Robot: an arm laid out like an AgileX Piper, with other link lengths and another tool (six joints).
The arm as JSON. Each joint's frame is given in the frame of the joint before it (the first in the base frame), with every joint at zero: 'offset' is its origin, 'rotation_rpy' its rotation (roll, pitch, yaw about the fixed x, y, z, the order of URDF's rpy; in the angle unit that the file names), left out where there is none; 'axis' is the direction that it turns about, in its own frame. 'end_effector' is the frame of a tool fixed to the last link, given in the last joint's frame.
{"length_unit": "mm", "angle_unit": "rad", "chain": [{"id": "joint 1", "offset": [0.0, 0.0, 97.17], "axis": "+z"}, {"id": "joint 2", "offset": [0.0, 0.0, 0.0], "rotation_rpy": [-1.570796, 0.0, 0.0], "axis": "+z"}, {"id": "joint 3", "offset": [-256.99, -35.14, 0.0], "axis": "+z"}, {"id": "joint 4", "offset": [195.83, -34.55, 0.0], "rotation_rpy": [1.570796, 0.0, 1.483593], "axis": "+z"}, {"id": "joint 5", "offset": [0.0, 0.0, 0.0], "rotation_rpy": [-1.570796, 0.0, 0.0], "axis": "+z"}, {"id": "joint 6", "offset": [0.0, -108.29, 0.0], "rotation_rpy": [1.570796, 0.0, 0.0], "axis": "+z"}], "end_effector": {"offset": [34.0, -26.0, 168.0], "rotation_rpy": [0.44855, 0.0, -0.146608]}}
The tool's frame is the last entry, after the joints.
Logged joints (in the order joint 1, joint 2, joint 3, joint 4, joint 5, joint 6), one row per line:
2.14, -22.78, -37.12, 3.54, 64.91, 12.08
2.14, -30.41, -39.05, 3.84, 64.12, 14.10
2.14, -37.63, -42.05, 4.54, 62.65, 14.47
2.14, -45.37, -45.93, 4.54, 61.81, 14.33
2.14, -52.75, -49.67, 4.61, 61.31, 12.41
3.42, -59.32, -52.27, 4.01, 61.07, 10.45
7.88, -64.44, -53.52, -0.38, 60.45, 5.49
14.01, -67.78, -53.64, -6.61, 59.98, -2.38
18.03, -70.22, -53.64, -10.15, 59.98, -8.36
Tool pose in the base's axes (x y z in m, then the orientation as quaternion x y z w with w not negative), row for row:
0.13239, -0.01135, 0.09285, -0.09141, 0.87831, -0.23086, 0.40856
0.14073, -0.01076, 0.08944, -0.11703, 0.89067, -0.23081, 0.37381
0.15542, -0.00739, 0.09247, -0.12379, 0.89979, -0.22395, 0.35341
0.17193, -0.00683, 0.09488, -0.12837, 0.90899, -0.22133, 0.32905
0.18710, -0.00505, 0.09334, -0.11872, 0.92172, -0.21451, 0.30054
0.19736, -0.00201, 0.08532, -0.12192, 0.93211, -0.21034, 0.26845
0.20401, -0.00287, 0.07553, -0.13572, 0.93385, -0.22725, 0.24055
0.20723, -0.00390, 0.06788, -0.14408, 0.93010, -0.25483, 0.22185
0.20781, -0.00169, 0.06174, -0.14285, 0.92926, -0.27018, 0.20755
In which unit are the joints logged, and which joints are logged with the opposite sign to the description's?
The joints are logged in degrees. Opposite sign: joint 2, joint 6.
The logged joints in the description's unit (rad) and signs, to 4 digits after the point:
0.0374, 0.3976, -0.6479, 0.0618, 1.1329, -0.2108
0.0374, 0.5308, -0.6816, 0.0670, 1.1191, -0.2461
0.0374, 0.6568, -0.7339, 0.0792, 1.0934, -0.2525
0.0374, 0.7919, -0.8016, 0.0792, 1.0788, -0.2501
0.0374, 0.9207, -0.8669, 0.0805, 1.0701, -0.2166
0.0597, 1.0353, -0.9123, 0.0700, 1.0659, -0.1824
0.1375, 1.1247, -0.9341, -0.0066, 1.0551, -0.0958
0.2445, 1.1830, -0.9362, -0.1154, 1.0468, 0.0415
0.3147, 1.2256, -0.9362, -0.1772, 1.0468, 0.1459

